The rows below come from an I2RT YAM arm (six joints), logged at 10 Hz.
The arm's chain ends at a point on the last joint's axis. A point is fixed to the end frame.
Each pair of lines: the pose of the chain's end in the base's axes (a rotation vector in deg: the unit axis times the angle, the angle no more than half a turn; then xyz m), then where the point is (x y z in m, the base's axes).
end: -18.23, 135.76, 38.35, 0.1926, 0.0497, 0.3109
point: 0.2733 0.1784 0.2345
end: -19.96, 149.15, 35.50, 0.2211, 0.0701, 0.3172
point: 0.2794 0.1917 0.2136
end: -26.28, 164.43, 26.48, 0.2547, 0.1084, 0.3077
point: 0.2798 0.2110 0.1745
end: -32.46, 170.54, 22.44, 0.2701, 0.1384, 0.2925
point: 0.2758 0.2312 0.1501
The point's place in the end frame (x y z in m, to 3 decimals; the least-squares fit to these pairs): -0.019 0.048 0.162
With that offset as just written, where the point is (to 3 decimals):
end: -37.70, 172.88, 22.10, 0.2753, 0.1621, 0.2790
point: 0.269 0.252 0.135
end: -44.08, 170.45, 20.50, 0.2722, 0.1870, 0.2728
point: 0.264 0.275 0.127
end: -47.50, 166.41, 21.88, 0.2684, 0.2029, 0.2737
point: 0.263 0.295 0.131
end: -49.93, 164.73, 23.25, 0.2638, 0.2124, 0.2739
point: 0.257 0.307 0.133
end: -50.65, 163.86, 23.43, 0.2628, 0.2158, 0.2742
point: 0.257 0.311 0.134
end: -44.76, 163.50, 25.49, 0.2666, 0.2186, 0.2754
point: 0.269 0.319 0.138
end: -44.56, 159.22, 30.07, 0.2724, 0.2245, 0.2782
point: 0.279 0.335 0.149
